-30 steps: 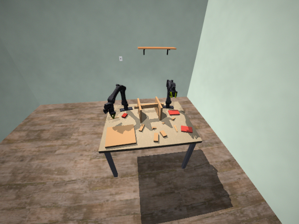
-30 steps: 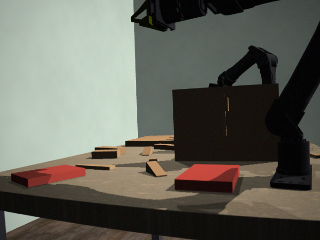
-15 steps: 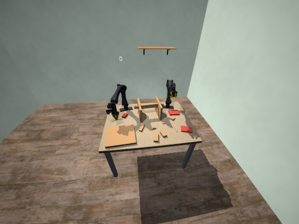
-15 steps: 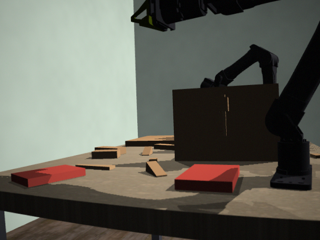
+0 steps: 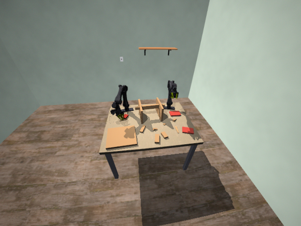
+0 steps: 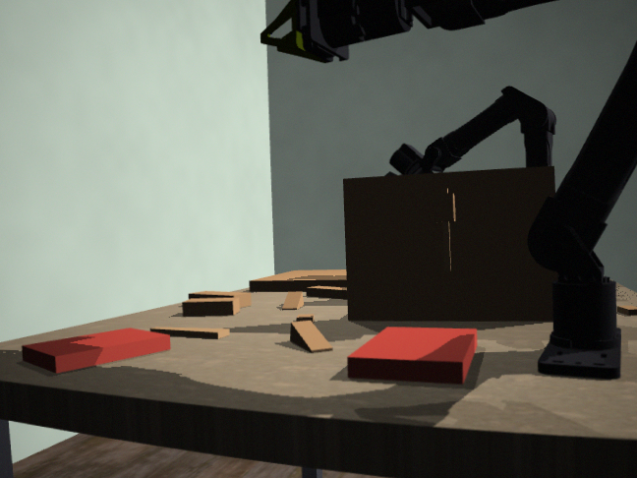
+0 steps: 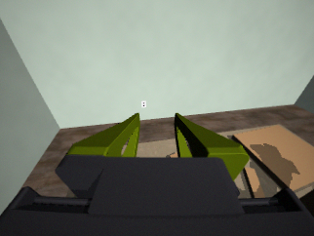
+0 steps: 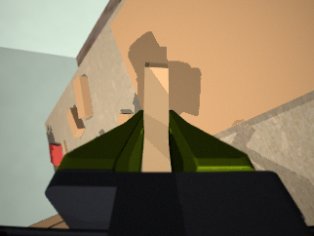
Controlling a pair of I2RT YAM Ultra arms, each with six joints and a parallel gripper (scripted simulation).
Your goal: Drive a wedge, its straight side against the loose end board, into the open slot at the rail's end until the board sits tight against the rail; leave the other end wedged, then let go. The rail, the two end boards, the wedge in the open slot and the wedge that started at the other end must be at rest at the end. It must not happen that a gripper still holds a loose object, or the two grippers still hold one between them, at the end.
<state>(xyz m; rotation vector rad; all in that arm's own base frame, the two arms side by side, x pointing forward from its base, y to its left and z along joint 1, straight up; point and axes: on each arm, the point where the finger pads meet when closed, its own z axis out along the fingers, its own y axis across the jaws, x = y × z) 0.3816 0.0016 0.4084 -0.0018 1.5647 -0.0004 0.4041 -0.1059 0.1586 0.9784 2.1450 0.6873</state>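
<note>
The rail is 270 mm to the right of my left hand, 240 mm below it and 200 mm behind it. Round my left hand: flat board (660 mm to the right, 390 mm below, 180 mm ahead).
</note>
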